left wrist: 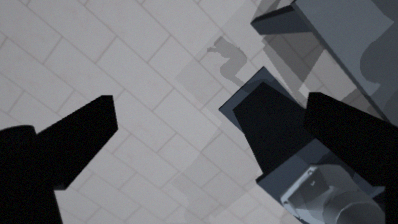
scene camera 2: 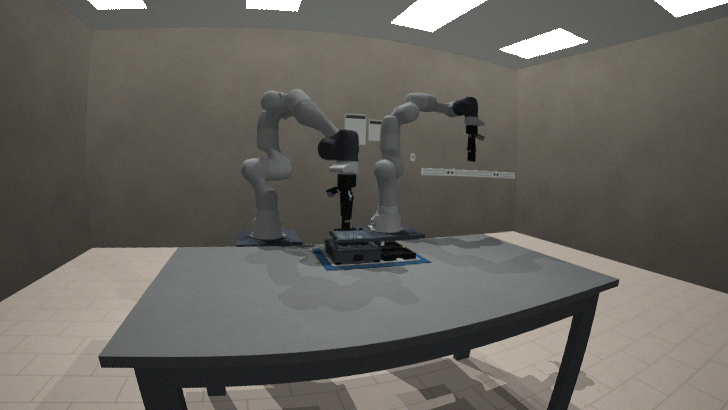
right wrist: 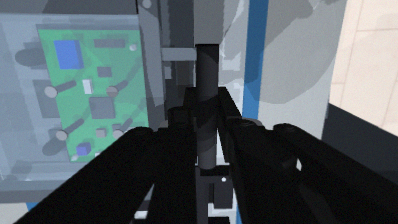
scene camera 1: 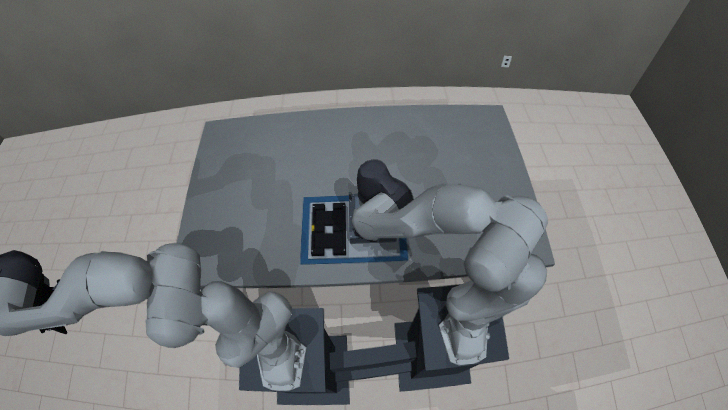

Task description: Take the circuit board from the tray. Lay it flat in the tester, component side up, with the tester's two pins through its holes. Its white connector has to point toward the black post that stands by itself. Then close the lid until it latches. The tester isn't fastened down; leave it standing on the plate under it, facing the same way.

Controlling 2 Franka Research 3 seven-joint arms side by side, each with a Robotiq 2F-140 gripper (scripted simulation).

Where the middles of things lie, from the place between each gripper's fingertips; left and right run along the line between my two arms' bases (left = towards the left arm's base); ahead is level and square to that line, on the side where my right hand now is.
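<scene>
The clear lid [right wrist: 81,81] is 2 cm below my right hand, 9 cm ahead of it and 1 cm to the right of it. And the black tray [scene camera 1: 320,218]: it is 9 cm below my right hand, 9 cm ahead of it, 16 cm to the left of it.
As for the black tray and my left hand, that hand is 39 cm above the tray, 78 cm to the left of it and 41 cm short of it. The clear lid is 32 cm below my left hand, 40 cm ahead of it and 95 cm to the right of it.
</scene>
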